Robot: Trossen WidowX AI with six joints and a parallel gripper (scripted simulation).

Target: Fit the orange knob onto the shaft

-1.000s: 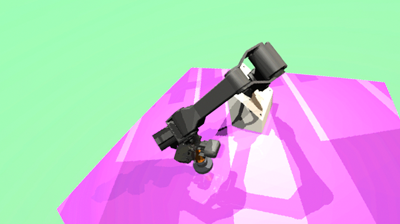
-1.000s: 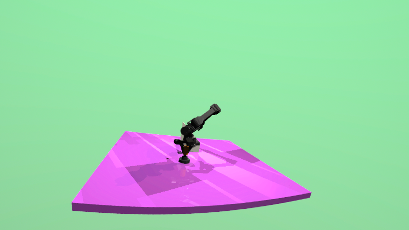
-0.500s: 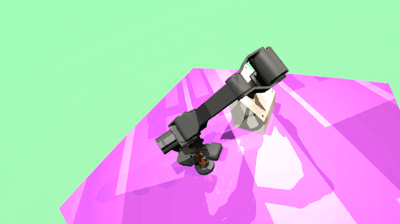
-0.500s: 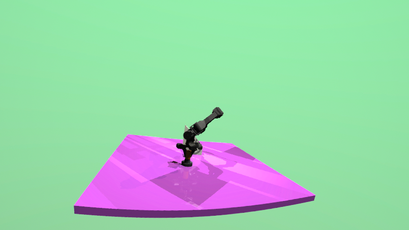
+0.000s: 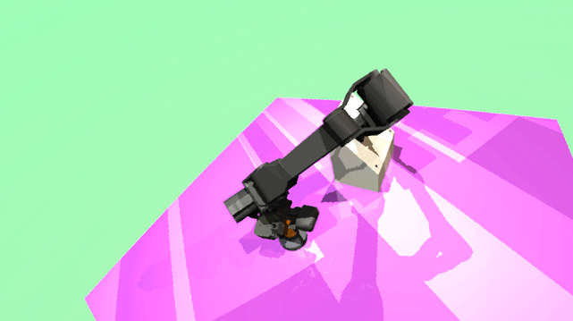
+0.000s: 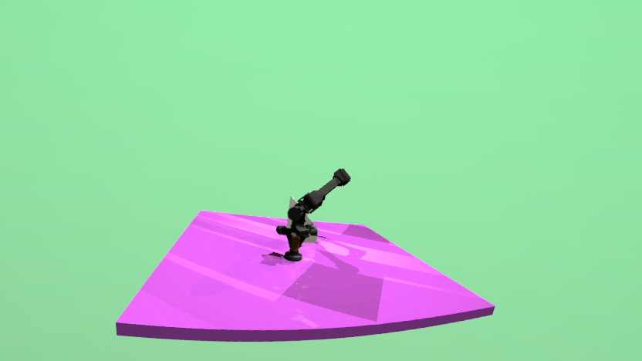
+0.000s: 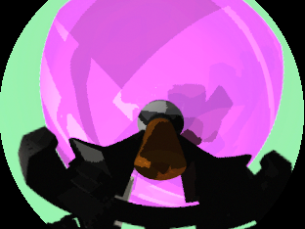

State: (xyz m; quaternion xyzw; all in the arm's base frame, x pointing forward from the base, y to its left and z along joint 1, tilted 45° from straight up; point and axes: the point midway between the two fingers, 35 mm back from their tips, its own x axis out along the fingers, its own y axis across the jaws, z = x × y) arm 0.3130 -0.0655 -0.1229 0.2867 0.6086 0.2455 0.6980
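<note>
The orange knob is 20 mm above my gripper tip. Also, from my gripper tip: round pedestal 20 mm below.
</note>
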